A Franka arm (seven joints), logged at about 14 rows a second.
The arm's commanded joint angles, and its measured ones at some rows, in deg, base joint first. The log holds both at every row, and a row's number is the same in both.
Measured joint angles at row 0:
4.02 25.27 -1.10 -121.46 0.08 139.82 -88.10
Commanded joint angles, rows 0 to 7:
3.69 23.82 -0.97 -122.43 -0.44 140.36 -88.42
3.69 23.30 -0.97 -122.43 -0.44 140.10 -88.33
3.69 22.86 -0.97 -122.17 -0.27 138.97 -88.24
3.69 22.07 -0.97 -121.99 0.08 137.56 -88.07
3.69 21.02 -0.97 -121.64 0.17 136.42 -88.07
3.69 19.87 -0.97 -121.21 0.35 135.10 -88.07
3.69 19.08 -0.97 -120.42 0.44 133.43 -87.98
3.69 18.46 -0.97 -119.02 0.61 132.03 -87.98
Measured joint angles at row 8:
4.00 21.23 -1.11 -120.38 0.13 135.69 -88.00
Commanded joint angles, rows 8 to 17:
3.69 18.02 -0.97 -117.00 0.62 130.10 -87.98
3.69 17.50 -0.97 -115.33 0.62 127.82 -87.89
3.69 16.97 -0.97 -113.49 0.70 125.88 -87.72
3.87 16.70 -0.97 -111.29 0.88 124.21 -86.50
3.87 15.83 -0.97 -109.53 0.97 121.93 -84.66
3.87 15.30 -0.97 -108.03 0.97 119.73 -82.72
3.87 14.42 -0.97 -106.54 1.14 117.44 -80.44
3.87 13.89 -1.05 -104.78 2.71 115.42 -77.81
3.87 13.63 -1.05 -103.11 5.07 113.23 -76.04
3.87 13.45 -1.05 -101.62 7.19 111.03 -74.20
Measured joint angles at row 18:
3.99 14.01 -1.10 -104.79 3.69 115.58 -77.84
